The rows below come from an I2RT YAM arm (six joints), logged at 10 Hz.
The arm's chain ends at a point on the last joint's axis. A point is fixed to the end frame.
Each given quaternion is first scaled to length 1.
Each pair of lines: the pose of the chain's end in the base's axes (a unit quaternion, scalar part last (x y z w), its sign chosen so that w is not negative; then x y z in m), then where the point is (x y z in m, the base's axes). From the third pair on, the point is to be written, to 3 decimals.
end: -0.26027, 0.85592, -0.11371, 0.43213, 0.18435, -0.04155, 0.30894
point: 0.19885 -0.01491 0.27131
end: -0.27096, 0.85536, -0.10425, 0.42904, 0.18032, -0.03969, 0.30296
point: 0.19366 -0.01249 0.26530
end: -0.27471, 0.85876, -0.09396, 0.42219, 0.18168, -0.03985, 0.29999
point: 0.194 -0.012 0.262
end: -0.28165, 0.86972, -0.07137, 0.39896, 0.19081, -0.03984, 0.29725
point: 0.200 -0.011 0.260
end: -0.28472, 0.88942, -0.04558, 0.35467, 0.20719, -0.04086, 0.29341
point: 0.212 -0.011 0.256
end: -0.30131, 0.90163, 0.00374, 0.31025, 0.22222, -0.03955, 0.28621
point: 0.221 -0.008 0.250
